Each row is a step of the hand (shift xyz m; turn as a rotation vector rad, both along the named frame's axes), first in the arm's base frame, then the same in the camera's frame.
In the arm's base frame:
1: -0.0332 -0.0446 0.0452 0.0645 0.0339 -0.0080
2: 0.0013 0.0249 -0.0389 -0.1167 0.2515 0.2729
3: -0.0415 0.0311 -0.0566 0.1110 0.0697 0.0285
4: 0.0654 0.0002 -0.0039 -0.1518 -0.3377 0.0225
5: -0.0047 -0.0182 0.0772 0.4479 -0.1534 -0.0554
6: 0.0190 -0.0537 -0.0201 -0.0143 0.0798 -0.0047
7: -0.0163 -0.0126 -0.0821 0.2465 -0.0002 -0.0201
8: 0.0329 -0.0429 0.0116 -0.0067 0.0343 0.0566
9: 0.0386 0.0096 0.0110 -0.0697 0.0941 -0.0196
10: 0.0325 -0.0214 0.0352 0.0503 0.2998 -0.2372
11: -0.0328 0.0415 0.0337 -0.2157 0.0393 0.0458
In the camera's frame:
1: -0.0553 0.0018 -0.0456 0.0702 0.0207 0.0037
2: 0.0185 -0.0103 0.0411 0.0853 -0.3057 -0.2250
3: -0.0081 -0.0407 0.0646 0.1282 0.0203 -0.0339
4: 0.0476 0.0448 -0.0043 -0.3427 0.1354 -0.0424
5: -0.0168 -0.0033 -0.0776 0.2202 0.4223 -0.0194
6: -0.0229 0.0548 0.0112 0.0446 -0.0660 0.0157
7: -0.0196 0.0120 0.0815 0.1790 0.1703 -0.0111
8: -0.0058 0.0510 -0.0205 0.0181 -0.0388 -0.0509
9: 0.0345 0.0174 -0.0146 0.0144 -0.1112 0.0390
10: 0.0085 0.0313 -0.0412 0.2454 -0.1403 0.2623
11: 0.0044 -0.0577 -0.0243 -0.1300 -0.1819 -0.0135

